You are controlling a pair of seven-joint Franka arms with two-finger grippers.
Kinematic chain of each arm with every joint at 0, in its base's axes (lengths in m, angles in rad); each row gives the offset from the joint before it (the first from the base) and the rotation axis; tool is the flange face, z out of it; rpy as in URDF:
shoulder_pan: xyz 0 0 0.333 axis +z
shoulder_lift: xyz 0 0 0 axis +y
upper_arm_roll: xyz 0 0 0.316 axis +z
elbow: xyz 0.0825 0 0 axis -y
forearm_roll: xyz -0.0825 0 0.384 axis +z
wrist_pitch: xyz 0 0 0 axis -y
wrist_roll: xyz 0.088 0 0 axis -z
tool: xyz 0 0 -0.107 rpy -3.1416 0 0
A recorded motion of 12 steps. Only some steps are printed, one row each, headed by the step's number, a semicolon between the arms.
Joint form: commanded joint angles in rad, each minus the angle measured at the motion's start. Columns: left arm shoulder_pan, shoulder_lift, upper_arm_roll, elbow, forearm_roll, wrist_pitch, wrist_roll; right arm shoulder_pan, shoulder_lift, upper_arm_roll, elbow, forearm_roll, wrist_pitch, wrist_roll.
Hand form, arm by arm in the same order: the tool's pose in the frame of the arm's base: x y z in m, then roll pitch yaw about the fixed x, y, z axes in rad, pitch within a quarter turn. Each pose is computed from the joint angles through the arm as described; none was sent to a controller.
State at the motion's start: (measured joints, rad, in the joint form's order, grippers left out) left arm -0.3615 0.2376 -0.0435 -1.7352 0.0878 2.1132 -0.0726; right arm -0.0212 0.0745 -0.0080 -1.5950 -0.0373 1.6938 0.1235
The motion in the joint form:
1: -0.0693 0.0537 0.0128 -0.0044 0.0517 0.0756 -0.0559; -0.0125 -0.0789 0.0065 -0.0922 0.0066 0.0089 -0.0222
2: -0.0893 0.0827 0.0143 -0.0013 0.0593 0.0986 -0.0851; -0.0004 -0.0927 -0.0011 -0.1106 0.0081 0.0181 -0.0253
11: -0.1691 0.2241 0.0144 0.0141 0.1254 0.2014 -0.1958; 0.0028 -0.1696 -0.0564 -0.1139 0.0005 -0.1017 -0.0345
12: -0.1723 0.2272 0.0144 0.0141 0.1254 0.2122 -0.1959; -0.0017 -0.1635 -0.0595 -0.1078 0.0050 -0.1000 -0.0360
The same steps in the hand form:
1: 0.5889 -0.2854 0.4239 -3.0448 -0.1674 -0.4110; 0.5616 -0.0227 0.5832 3.1132 -0.0228 -0.1324
2: 0.5880 -0.2987 0.4088 -3.0446 -0.1674 -0.4071; 0.5580 -0.0199 0.5829 3.1153 -0.0272 -0.1248
11: 0.5777 -0.3547 0.3320 -3.0170 -0.1598 -0.4316; 0.5228 -0.0488 0.6124 3.1091 0.0191 -0.1706
12: 0.5772 -0.3574 0.3310 -3.0193 -0.1671 -0.4361; 0.5246 -0.0525 0.6122 3.1136 0.0178 -0.1768

